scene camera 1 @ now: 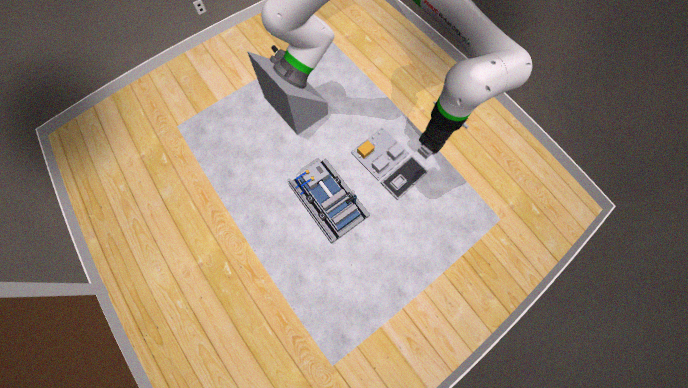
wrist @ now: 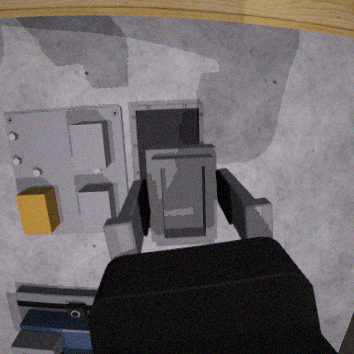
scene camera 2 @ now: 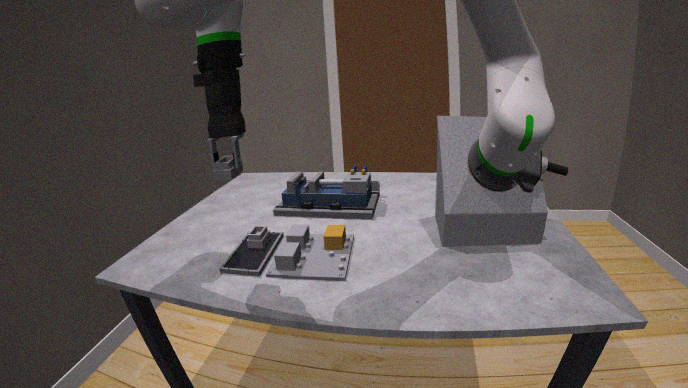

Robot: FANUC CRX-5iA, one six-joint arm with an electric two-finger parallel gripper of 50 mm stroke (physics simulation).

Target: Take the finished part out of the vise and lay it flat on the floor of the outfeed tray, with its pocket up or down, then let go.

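Observation:
My gripper is shut on the finished part, a grey block with a rectangular pocket facing up. It holds the part roughly level, high above the table. The outfeed tray has a dark floor and a low grey rim; in the wrist view the held part covers its nearer end. Another grey pocketed part lies in one end of the tray; the wrist view does not show it. The blue and grey vise stands apart from the tray.
Beside the tray lies a grey plate with pegs, two grey blocks and an orange block. The arm's grey pedestal stands on the same table.

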